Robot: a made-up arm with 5 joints.
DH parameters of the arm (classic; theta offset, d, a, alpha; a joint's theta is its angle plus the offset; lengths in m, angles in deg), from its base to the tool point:
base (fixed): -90 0.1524 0.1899 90
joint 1: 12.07 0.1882 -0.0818 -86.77
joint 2: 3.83 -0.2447 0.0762 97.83
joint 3: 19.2 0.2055 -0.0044 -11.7
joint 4: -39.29 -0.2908 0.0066 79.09
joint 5: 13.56 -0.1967 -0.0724 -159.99
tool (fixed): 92.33 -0.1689 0 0
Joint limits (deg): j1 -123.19..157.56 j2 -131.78..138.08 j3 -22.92..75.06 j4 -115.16..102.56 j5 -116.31..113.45
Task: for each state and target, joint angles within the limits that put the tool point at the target. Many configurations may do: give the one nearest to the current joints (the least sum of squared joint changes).
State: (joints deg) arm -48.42 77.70 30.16 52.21 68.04
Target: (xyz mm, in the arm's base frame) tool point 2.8 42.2 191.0
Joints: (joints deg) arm -67.65 63.65 43.66 50.03 87.66
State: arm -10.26 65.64 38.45 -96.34 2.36
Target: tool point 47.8 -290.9 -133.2
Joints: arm 37.07 52.97 23.57 -103.32 28.31
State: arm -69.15 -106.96 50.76 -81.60 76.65
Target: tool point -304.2 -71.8 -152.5
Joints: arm -55.93 -77.06 44.76 -84.76 67.43
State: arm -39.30 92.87 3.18 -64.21 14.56
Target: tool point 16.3 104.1 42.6
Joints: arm -44.06 62.20 13.52 -70.20 18.09
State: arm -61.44 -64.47 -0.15 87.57 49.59
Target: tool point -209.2 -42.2 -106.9
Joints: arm -65.62 -78.29 2.69 86.78 44.77
